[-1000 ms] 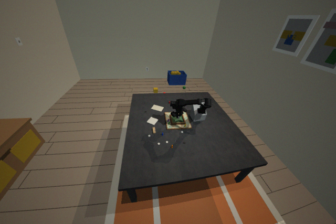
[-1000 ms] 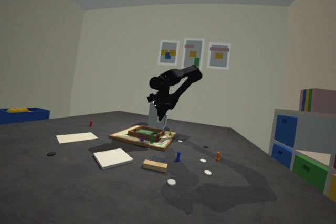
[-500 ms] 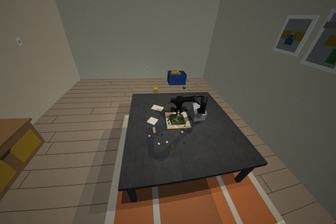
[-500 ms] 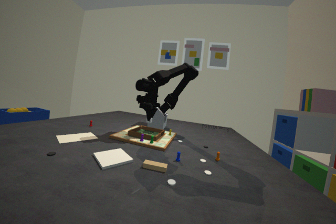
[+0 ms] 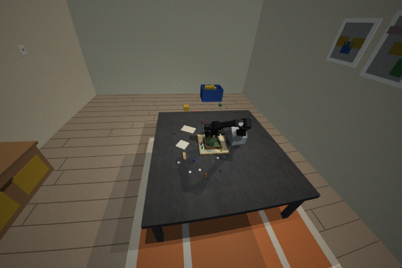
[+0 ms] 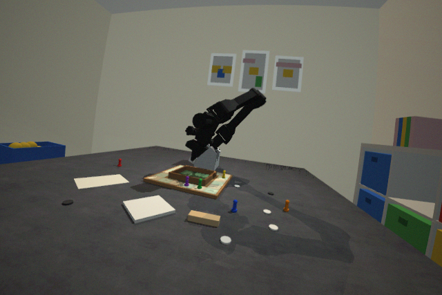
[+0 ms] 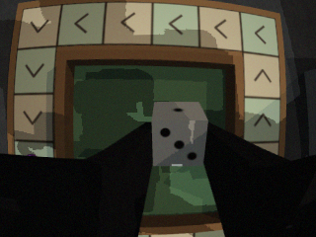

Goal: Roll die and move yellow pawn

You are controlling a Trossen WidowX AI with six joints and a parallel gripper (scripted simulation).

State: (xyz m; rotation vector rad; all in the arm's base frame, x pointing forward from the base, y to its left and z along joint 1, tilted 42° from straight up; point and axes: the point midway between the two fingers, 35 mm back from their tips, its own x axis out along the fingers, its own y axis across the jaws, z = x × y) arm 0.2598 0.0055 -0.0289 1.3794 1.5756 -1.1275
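Now: the yellow pawn 14 cm to the left of my gripper tip, 5 cm below it and 4 cm behind it. Round my gripper tip: purple pawn (13 cm ahead, 5 cm below, 3 cm to the left); white die (right at my gripper tip); green felt tray (7 cm below, 2 cm to the left, 1 cm ahead).
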